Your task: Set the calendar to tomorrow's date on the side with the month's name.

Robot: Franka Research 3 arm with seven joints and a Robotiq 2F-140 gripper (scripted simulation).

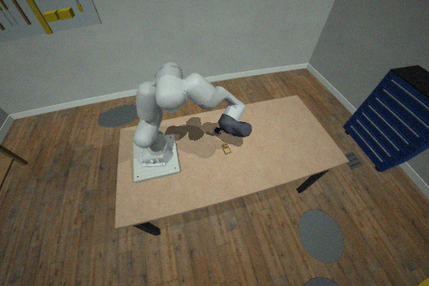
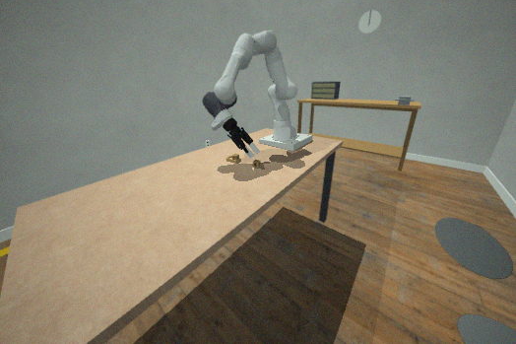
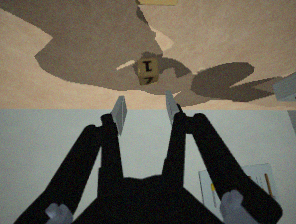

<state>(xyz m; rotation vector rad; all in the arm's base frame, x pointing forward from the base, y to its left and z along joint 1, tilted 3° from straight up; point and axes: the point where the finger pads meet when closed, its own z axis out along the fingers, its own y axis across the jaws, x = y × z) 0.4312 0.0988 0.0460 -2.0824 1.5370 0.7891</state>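
My hand is 1 cm past the wooden digit cube, 2 cm to the right of it and 7 cm above it. Also, from my hand: wooden tray (1 cm ahead, 14 cm to the right, 8 cm below).
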